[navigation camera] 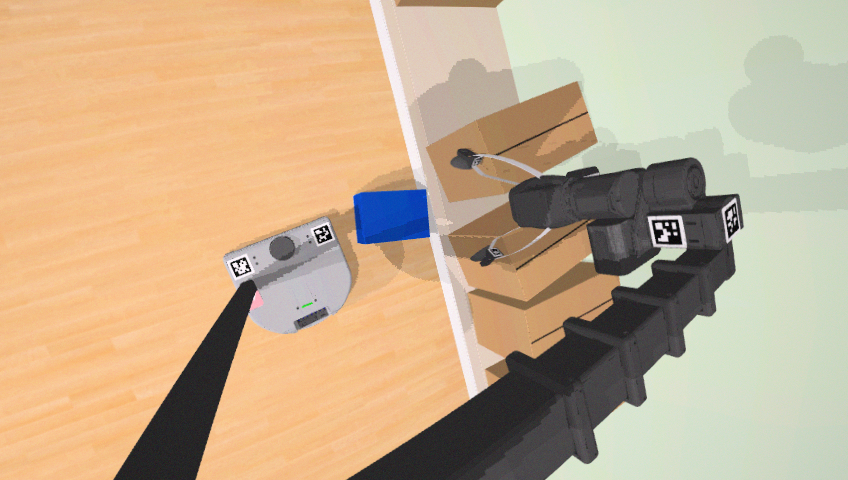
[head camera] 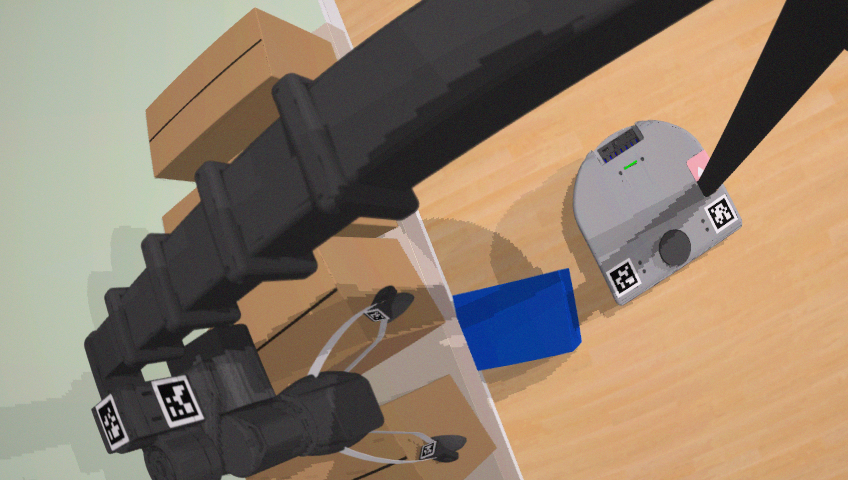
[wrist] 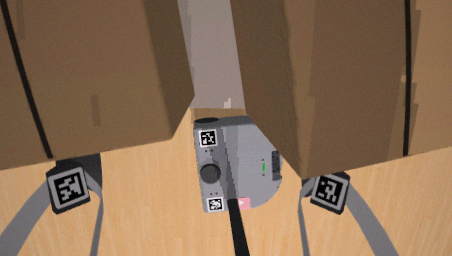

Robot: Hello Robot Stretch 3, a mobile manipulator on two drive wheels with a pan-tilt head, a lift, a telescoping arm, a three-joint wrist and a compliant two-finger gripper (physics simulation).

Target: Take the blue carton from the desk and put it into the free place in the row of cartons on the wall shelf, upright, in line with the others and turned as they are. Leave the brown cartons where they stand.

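Places are measured from the robot's base along level axes (x ahead, y left, z up), in metres.
Pixels of known places: gripper, fingertip midpoint: (navigation camera: 466, 208) (head camera: 430, 375); robot's base at its link origin: (navigation camera: 282, 247) (head camera: 672, 246).
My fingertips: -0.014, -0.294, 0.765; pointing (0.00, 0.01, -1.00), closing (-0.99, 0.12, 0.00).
Ahead of a thing's pixels: the offset from my fingertips to its top centre, as dx, dy, dz. "spot": to the spot under its first point.
The blue carton @[-0.024, -0.106, -0.645] (head camera: 517, 321) (navigation camera: 392, 217) shows past the white front edge of the wall shelf (head camera: 496, 425) (navigation camera: 401, 89), between that edge and the robot's base. It does not show in the wrist view. My gripper (head camera: 419, 375) (navigation camera: 474, 208) (wrist: 202, 157) is open, with no carton held. Its fingers stand at two neighbouring brown cartons, one @[+0.078, -0.154, +0.066] (head camera: 446, 410) (navigation camera: 535, 127) (wrist: 90, 75) and another @[-0.103, -0.135, +0.066] (head camera: 363, 261) (navigation camera: 559, 267) (wrist: 350, 75), with a narrow gap between them. In the wrist view these cartons partly hide the fingertips. The wider free place (navigation camera: 443, 35) shows at the top in the navigation view.
More brown cartons (head camera: 208, 89) (navigation camera: 505, 327) stand farther along the row, partly behind the extended arm (head camera: 380, 136) (navigation camera: 523, 410). Another carton @[spot: +0.397, -0.182, -0.098] (navigation camera: 449, 2) shows at the top edge of the navigation view. My base (head camera: 642, 208) (navigation camera: 297, 273) (wrist: 250, 150) stands beyond the blue carton.
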